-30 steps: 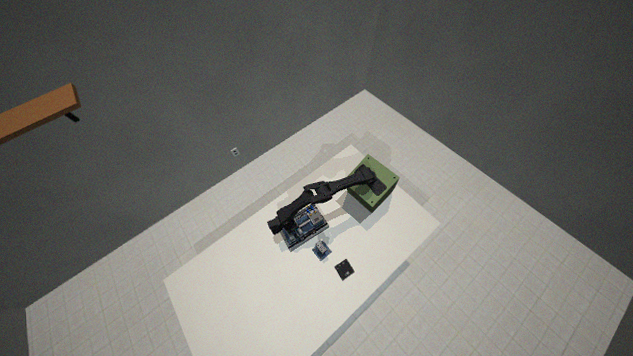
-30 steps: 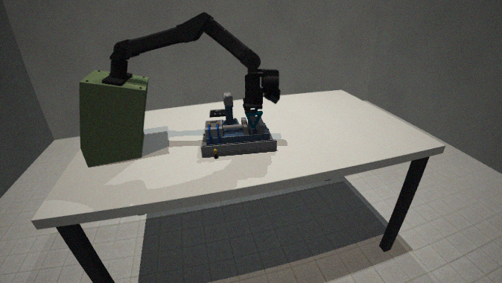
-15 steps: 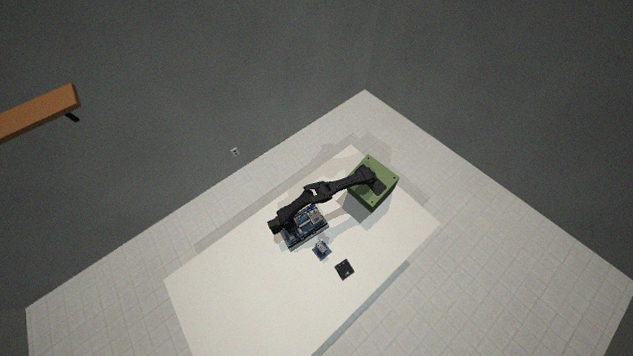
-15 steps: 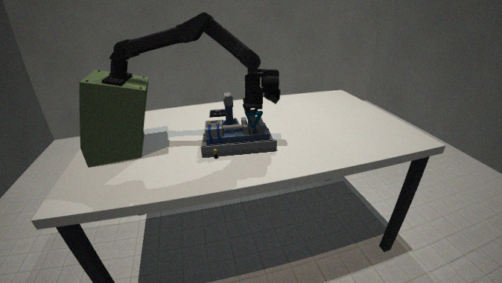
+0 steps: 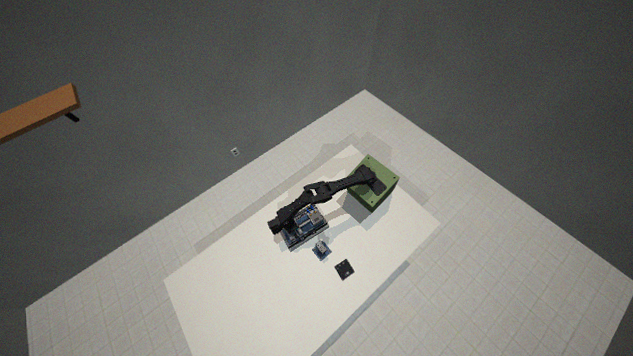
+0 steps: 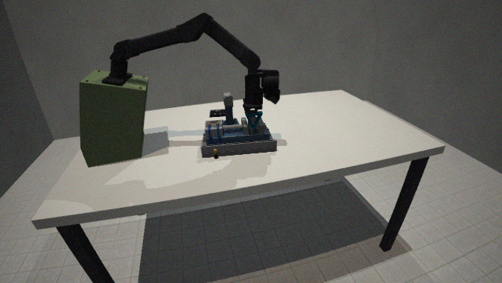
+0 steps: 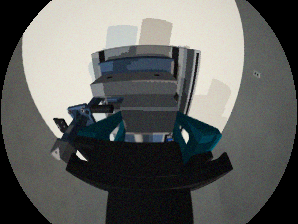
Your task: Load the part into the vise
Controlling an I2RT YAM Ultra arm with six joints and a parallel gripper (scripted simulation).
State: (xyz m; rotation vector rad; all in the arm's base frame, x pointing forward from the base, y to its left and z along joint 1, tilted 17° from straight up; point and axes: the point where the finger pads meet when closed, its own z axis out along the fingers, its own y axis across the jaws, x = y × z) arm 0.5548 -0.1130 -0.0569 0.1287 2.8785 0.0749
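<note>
My hand is 1 cm above the grey block part. Round my hand: cylinder rod (8 cm behind, 3 cm to the left, 2 cm below); then air cylinder (16 cm behind, 3 cm to the left, 2 cm below); then vise (6 cm below, 6 cm behind, 3 cm to the left).
</note>
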